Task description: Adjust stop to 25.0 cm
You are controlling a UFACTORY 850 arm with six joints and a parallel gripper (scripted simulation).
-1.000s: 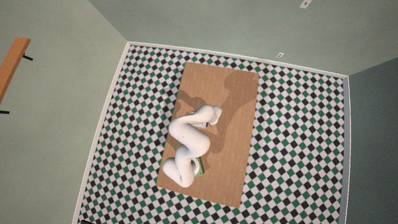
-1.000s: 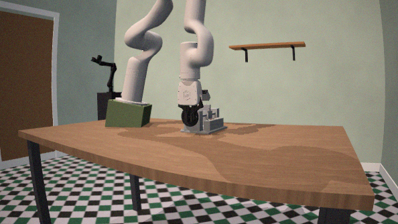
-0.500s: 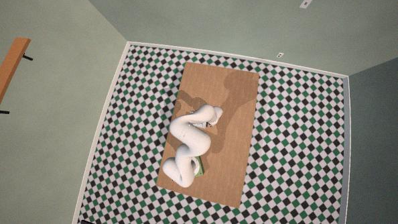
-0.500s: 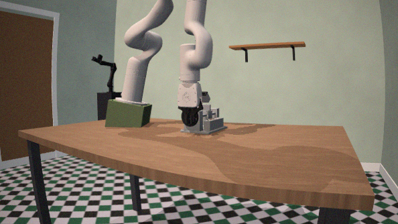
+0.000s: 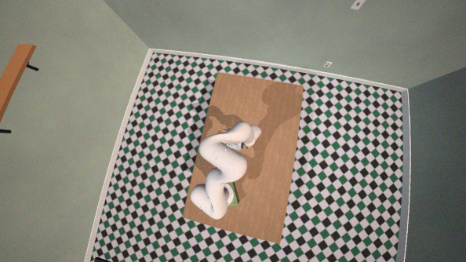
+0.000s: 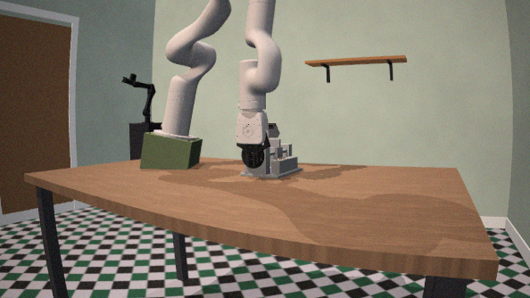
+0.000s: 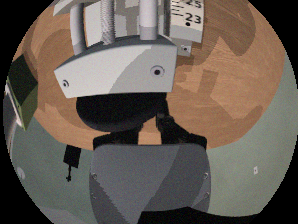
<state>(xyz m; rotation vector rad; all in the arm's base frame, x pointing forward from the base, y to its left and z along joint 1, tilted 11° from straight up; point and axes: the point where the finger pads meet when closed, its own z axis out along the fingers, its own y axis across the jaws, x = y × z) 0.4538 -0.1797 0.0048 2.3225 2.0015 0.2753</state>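
The handwheel is 20 mm to the left of my hand.
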